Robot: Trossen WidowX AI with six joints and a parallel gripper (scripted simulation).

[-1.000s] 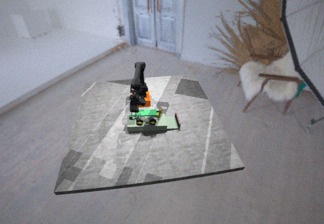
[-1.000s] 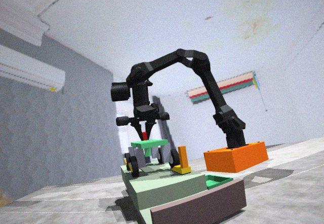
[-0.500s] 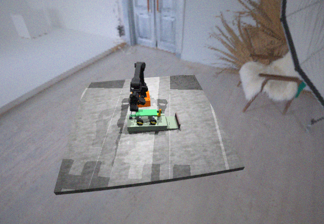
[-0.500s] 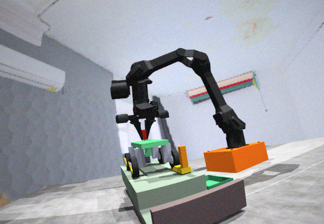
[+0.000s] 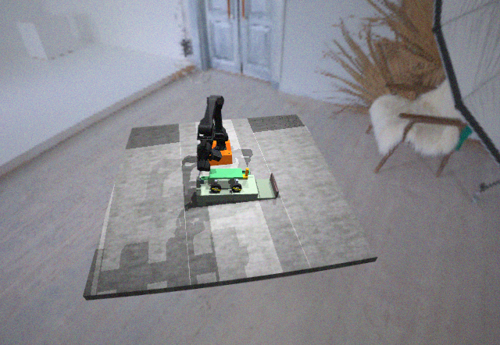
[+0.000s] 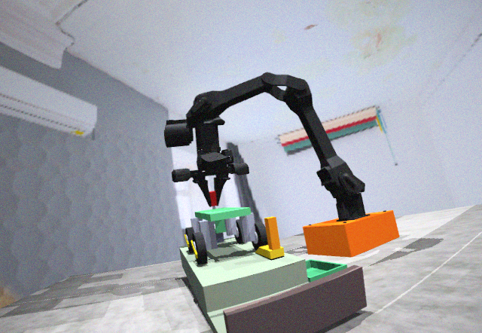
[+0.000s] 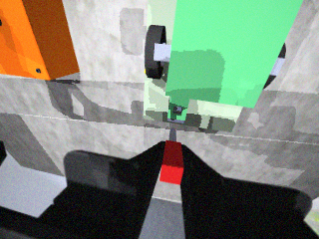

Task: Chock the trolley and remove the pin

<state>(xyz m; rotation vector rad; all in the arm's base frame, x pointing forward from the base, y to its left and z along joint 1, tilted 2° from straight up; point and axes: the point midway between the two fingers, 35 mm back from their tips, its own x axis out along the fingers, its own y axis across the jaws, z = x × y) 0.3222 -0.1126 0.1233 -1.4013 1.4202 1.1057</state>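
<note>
My gripper tip is now 22 cm to the right of the yellow chock, 9 cm above it and 3 cm past it. The rest, counted from my gripper tip: pale green ramp: 13 cm to the left, 13 cm below, 2 cm ahead; trolley: 12 cm to the left, 6 cm below, 2 cm ahead; red-headed stop pin: right at my gripper tip.
</note>
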